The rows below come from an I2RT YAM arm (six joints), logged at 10 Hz.
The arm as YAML. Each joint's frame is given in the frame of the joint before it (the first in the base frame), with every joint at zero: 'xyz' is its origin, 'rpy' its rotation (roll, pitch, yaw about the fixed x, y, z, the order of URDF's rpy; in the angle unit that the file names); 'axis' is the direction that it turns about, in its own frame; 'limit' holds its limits. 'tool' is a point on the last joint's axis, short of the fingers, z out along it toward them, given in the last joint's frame.
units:
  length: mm
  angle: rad
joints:
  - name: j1
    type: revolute
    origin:
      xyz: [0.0, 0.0, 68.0]
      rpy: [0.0, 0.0, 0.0]
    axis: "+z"
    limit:
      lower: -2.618
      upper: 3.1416
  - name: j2
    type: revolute
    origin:
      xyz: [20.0, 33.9, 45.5]
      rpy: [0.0, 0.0, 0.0]
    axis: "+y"
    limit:
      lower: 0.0
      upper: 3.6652
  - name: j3
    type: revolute
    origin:
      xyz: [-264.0, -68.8, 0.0]
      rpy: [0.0, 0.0, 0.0]
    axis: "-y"
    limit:
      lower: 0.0
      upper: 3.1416
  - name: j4
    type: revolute
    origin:
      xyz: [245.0, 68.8, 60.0]
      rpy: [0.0, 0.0, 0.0]
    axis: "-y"
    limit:
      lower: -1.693
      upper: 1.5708
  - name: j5
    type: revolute
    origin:
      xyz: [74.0, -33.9, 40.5]
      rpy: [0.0, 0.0, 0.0]
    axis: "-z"
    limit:
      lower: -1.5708
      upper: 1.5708
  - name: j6
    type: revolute
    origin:
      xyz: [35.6, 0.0, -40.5]
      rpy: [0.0, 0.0, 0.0]
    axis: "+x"
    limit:
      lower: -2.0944
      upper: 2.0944
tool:
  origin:
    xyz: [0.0, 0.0, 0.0]
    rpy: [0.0, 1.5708, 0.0]
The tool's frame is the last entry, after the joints.
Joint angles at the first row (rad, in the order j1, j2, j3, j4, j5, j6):
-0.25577 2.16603 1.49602 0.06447 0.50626 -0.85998
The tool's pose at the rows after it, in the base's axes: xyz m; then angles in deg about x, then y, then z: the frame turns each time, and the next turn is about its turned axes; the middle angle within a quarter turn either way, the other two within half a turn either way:
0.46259 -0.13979 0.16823 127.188 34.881 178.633
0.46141 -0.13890 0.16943 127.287 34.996 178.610
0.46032 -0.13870 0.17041 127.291 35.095 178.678
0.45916 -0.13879 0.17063 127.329 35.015 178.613
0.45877 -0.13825 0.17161 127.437 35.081 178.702
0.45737 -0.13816 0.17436 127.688 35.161 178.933
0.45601 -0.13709 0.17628 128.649 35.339 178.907
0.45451 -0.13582 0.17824 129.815 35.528 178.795
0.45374 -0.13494 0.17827 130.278 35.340 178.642
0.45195 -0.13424 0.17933 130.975 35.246 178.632
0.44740 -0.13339 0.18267 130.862 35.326 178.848
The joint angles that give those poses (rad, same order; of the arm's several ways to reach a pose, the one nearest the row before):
-0.25764 2.16137 1.49224 0.06573 0.50779 -0.86195
-0.25657 2.15452 1.48632 0.06480 0.50623 -0.86084
-0.25685 2.14893 1.48103 0.06587 0.50468 -0.86040
-0.25764 2.14489 1.47590 0.06568 0.50470 -0.86093
-0.25684 2.14146 1.47491 0.06256 0.50347 -0.85757
-0.25767 2.13224 1.47279 0.05377 0.49934 -0.85062
-0.25695 2.12370 1.47132 0.03744 0.48836 -0.83664
-0.25603 2.11460 1.46998 0.01843 0.47527 -0.82111
-0.25473 2.11175 1.46869 0.00862 0.47406 -0.81464
-0.25464 2.10398 1.46456 -0.00424 0.46827 -0.80356
-0.25536 2.08255 1.44442 -0.00293 0.46785 -0.80248

